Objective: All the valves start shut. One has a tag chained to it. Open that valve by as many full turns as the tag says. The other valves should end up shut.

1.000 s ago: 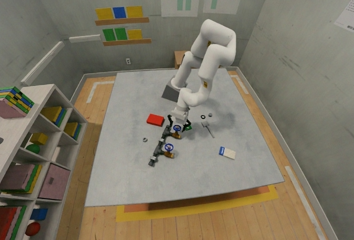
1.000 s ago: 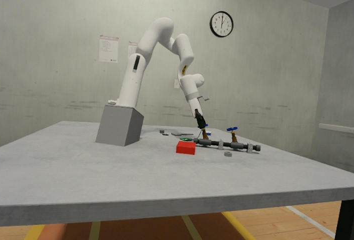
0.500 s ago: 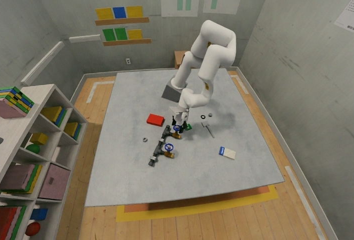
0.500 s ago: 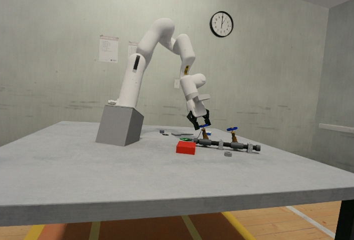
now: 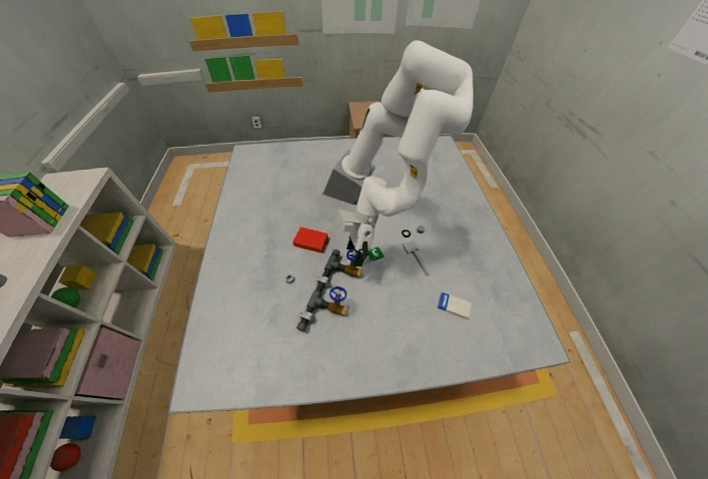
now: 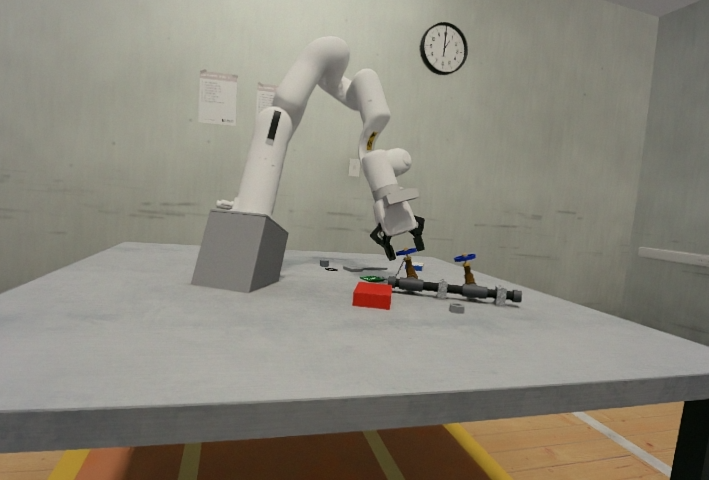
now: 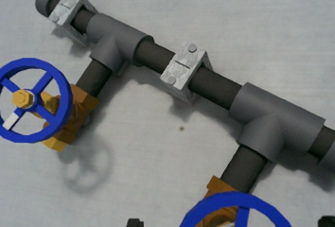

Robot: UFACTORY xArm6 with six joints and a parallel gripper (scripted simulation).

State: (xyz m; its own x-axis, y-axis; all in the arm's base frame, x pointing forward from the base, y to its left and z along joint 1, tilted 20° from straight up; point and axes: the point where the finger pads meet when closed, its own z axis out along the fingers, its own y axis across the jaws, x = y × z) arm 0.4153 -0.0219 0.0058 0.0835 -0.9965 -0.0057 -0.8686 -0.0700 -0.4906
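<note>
The green tag is 6 cm behind my hand, 9 cm to the left of it and 9 cm below it. From my hand the other things lie so: grey nut (4 cm ahead, 24 cm to the right, 9 cm below); red block (13 cm behind, 17 cm to the right, 8 cm below); grey flat tool (5 cm behind, 25 cm to the left, 9 cm below).
</note>
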